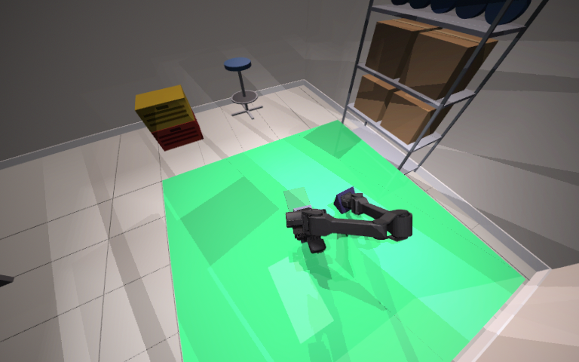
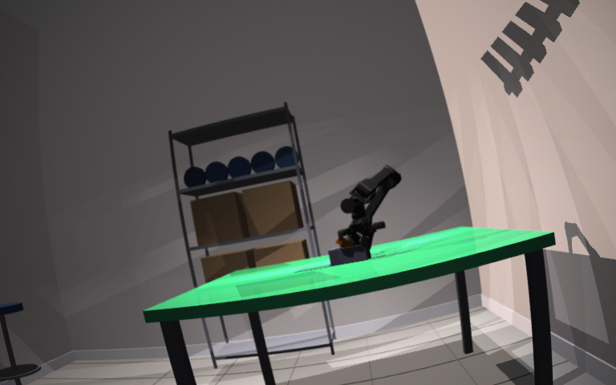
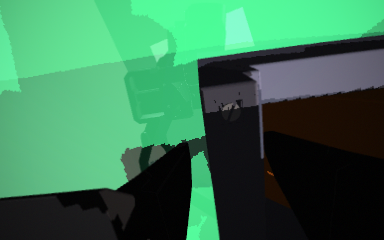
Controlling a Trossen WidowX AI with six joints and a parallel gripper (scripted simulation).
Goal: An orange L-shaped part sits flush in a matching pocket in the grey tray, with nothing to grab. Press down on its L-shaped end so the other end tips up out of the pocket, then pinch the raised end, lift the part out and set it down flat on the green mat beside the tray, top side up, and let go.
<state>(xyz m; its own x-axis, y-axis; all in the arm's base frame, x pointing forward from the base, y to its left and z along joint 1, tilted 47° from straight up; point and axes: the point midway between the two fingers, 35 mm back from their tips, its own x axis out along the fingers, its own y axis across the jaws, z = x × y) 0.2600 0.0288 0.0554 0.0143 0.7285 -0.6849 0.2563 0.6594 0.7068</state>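
Right now the orange L-shaped part is 2 cm behind my gripper tip, 5 cm to the right of it and 1 cm above it.
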